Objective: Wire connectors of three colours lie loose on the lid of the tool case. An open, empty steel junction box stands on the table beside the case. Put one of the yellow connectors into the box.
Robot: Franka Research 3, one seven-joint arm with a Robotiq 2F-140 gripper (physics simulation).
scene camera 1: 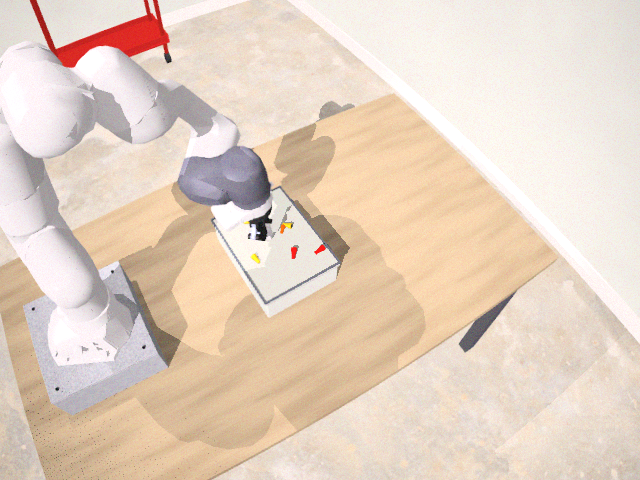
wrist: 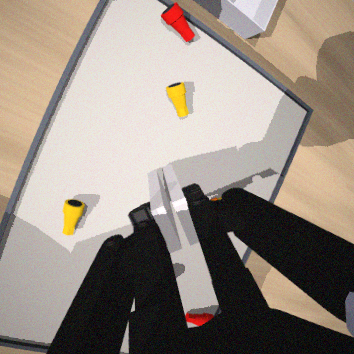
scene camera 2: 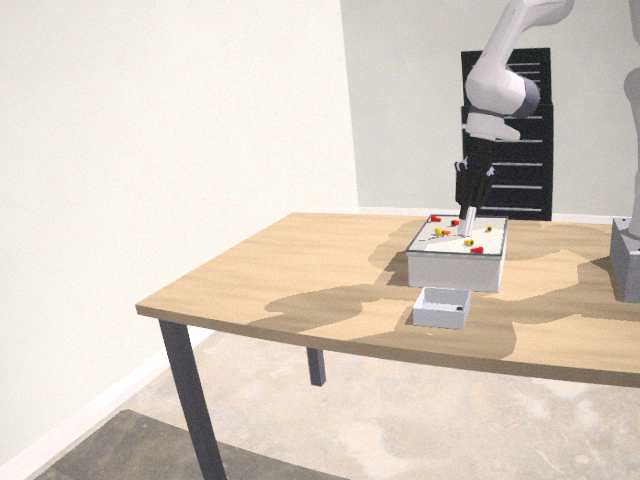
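Note:
The gripper is shut with its fingertips together and nothing between them, low over the middle of the lid of the tool case. A yellow connector lies just ahead of the fingertips in the wrist view. Another yellow connector lies to the left there. A third yellow connector lies against an orange connector. The open junction box stands beside the case; scene camera 1 does not show it.
A red connector lies near the lid edge facing the box. Two more red connectors lie towards the other end, one red connector nearer the gripper and one red connector by the edge.

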